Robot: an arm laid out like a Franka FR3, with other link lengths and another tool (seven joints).
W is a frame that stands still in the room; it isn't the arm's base.
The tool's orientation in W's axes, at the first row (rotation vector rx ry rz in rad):
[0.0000 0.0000 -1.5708]
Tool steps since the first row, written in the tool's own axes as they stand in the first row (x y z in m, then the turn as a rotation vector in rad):
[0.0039 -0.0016 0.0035 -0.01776 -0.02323 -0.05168]
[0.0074 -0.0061 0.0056 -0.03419 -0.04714 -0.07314]
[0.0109 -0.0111 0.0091 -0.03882 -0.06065 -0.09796]
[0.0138 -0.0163 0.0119 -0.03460 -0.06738 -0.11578]
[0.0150 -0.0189 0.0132 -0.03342 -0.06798 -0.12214]
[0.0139 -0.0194 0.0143 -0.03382 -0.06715 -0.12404]
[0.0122 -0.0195 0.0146 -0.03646 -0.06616 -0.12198]
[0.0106 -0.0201 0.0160 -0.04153 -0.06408 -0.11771]
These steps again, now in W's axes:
[-0.0016 -0.0039 0.0035 -0.02323 0.01776 -0.05168]
[-0.0061 -0.0074 0.0056 -0.04714 0.03419 -0.07314]
[-0.0111 -0.0109 0.0091 -0.06065 0.03882 -0.09796]
[-0.0163 -0.0138 0.0119 -0.06738 0.03460 -0.11578]
[-0.0189 -0.0150 0.0132 -0.06798 0.03342 -0.12214]
[-0.0194 -0.0139 0.0143 -0.06715 0.03382 -0.12404]
[-0.0195 -0.0122 0.0146 -0.06616 0.03646 -0.12198]
[-0.0201 -0.0106 0.0160 -0.06408 0.04153 -0.11771]

